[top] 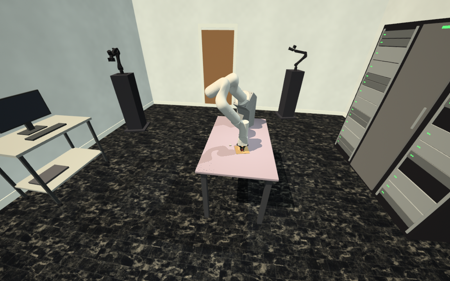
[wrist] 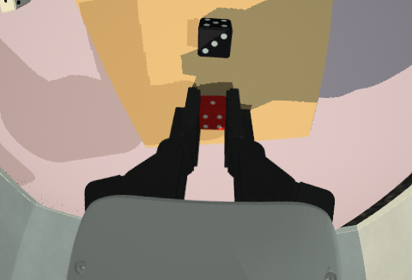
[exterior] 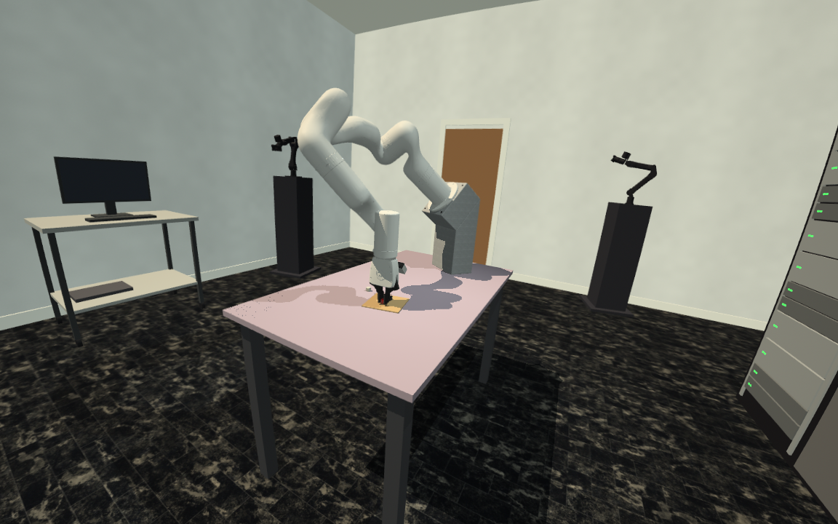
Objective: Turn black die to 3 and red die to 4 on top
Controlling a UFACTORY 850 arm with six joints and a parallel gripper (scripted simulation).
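The red die is 1 cm below my hand. Also, from my hand: mat (2 cm behind, 3 cm below); then white die (11 cm behind, 11 cm to the right, 2 cm below); then black die (5 cm behind, 1 cm to the left, 2 cm below).
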